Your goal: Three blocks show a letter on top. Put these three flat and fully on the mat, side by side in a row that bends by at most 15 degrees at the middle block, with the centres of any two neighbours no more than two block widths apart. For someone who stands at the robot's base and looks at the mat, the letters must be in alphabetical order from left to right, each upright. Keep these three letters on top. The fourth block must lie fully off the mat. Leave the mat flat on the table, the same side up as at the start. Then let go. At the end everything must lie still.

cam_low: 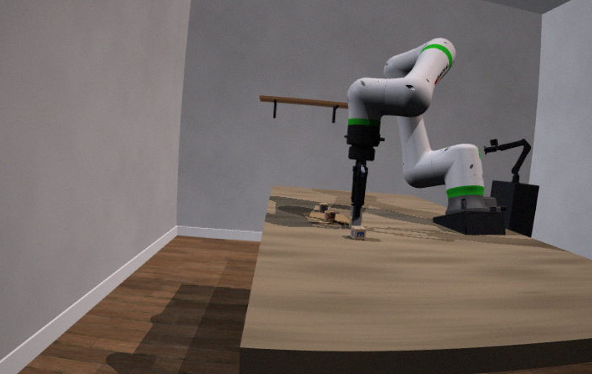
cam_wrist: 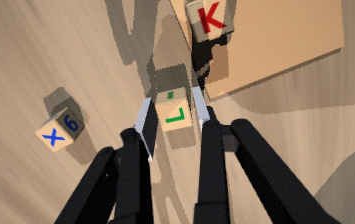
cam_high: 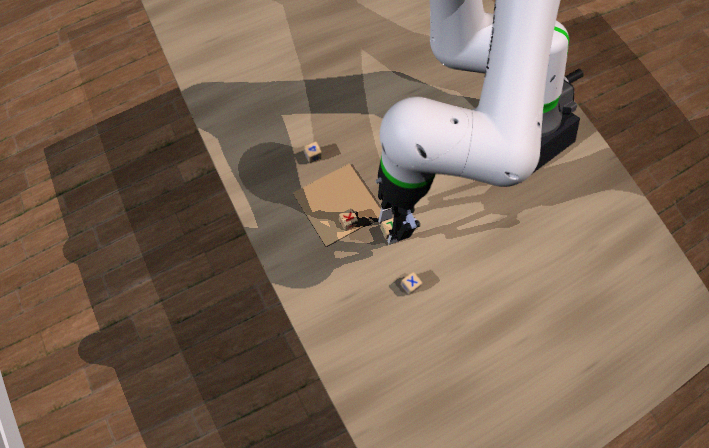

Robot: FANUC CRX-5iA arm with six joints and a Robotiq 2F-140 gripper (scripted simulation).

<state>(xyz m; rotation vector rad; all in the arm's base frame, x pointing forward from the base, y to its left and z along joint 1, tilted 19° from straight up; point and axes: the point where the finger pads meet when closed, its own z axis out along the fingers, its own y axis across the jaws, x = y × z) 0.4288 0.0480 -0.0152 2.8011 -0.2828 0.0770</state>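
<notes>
My hand is 20 mm above the L block. Round my hand: red K block: 60 mm to the right, 60 mm ahead, 20 mm below; then tan mat: 110 mm to the right, 60 mm ahead, 30 mm below; then X block: 120 mm to the left, 30 mm ahead, 20 mm below.
</notes>
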